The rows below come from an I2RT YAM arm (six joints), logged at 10 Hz.
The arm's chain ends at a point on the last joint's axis. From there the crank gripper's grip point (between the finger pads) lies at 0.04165 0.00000 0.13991 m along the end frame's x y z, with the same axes.
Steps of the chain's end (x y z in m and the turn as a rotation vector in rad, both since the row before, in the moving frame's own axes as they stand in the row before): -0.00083, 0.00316, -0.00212, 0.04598, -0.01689, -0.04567; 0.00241, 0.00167, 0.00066, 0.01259, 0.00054, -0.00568; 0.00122, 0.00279, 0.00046, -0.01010, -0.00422, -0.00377; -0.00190, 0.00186, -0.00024, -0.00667, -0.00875, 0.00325; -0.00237, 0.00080, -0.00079, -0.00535, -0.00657, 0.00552; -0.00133, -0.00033, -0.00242, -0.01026, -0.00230, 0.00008; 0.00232, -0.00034, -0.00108, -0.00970, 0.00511, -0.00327; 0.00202, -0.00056, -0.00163, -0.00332, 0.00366, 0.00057
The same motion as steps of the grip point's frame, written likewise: -0.00339, -0.00513, -0.00163, 0.04598, -0.01689, -0.04567; 0.00248, -0.00033, 0.00062, 0.01259, 0.00054, -0.00568; 0.00063, 0.00405, 0.00063, -0.01010, -0.00422, -0.00377; -0.00313, 0.00293, 0.00012, -0.00667, -0.00875, 0.00325; -0.00329, 0.00178, -0.00052, -0.00535, -0.00657, 0.00552; -0.00165, 0.00111, -0.00233, -0.01026, -0.00230, 0.00008; 0.00304, 0.00088, -0.00130, -0.00970, 0.00511, -0.00327; 0.00253, -0.00007, -0.00178, -0.00332, 0.00366, 0.00057
